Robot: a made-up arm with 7 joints.
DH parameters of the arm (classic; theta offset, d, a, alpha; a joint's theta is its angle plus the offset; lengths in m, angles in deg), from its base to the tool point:
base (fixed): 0 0.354 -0.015 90
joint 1: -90 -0.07 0.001 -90
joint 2: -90 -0.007 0.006 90
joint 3: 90 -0.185 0 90
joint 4: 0 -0.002 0 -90
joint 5: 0 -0.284 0.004 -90
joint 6: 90 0.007 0.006 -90
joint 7: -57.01 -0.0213 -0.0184 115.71
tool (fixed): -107.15 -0.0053 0 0
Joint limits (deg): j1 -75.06..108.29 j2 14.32..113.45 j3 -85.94..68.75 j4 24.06..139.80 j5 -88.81..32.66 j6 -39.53..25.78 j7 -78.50..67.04
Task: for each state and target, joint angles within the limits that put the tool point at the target. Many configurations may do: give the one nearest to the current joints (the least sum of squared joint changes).
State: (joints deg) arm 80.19 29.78 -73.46 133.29 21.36 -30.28 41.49
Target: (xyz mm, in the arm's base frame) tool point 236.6 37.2 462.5
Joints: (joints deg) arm 86.59 57.16 -60.27 104.63 22.50 -32.10 43.58
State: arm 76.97 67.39 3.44 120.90 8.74 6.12 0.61
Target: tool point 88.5 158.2 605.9
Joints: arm 77.56 66.66 1.00 102.54 8.03 8.47 -1.64
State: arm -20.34 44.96 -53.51 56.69 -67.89 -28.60 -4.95
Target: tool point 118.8 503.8 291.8
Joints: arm 11.46 90.58 -24.77 31.82 -70.89 -6.89 -24.34
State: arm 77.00 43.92 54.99 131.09 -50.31 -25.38 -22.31
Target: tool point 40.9 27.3 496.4
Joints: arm 41.94 93.53 33.20 139.80 -9.38 -39.53 -15.63
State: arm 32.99 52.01 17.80 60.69 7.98 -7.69 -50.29
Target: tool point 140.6 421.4 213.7
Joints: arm -0.25 36.65 52.02 57.25 11.46 -13.87 -46.86
